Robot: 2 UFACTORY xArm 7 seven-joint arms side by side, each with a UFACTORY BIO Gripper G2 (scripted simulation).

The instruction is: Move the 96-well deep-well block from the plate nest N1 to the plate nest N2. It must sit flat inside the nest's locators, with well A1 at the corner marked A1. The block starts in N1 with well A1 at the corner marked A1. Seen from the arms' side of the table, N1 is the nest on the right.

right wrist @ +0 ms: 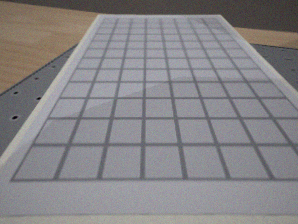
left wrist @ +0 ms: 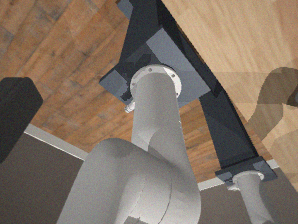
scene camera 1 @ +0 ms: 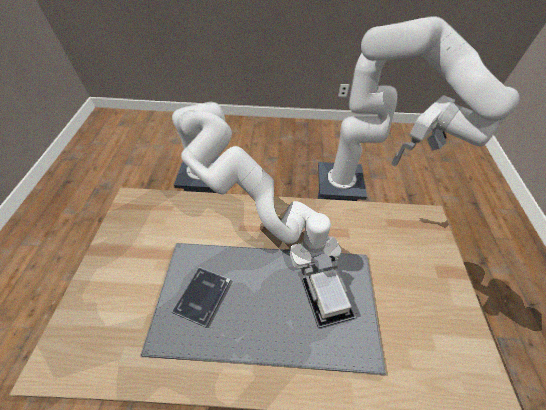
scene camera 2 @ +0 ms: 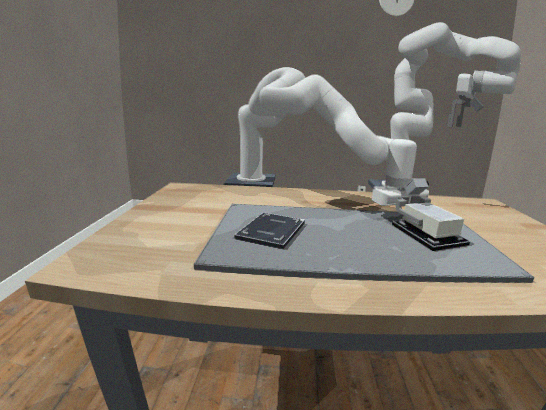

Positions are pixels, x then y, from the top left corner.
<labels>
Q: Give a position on a deep-well block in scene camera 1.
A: At 332,300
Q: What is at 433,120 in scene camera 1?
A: The left gripper.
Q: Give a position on a deep-well block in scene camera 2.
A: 437,222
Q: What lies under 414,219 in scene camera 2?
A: The right gripper.
</labels>
